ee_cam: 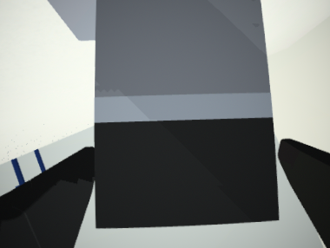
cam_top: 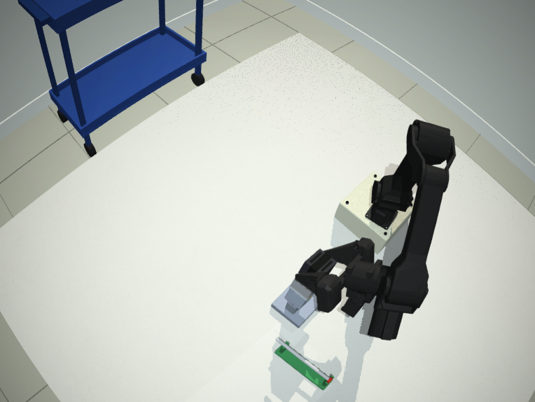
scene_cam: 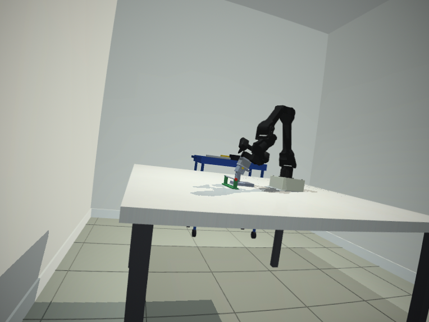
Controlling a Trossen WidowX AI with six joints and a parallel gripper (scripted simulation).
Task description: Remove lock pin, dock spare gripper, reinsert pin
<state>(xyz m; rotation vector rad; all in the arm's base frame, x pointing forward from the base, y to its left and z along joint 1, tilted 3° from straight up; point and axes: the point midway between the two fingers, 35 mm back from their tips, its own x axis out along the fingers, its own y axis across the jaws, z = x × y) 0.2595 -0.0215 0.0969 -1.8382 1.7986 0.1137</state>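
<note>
My gripper tip is now 3 cm above the spare gripper, 2 cm to the right of it and 1 cm short of it. Also, from my gripper tip: grey mount (10 cm below, 2 cm to the left, 2 cm ahead); then green holder (13 cm below, 13 cm ahead, 12 cm to the left).
</note>
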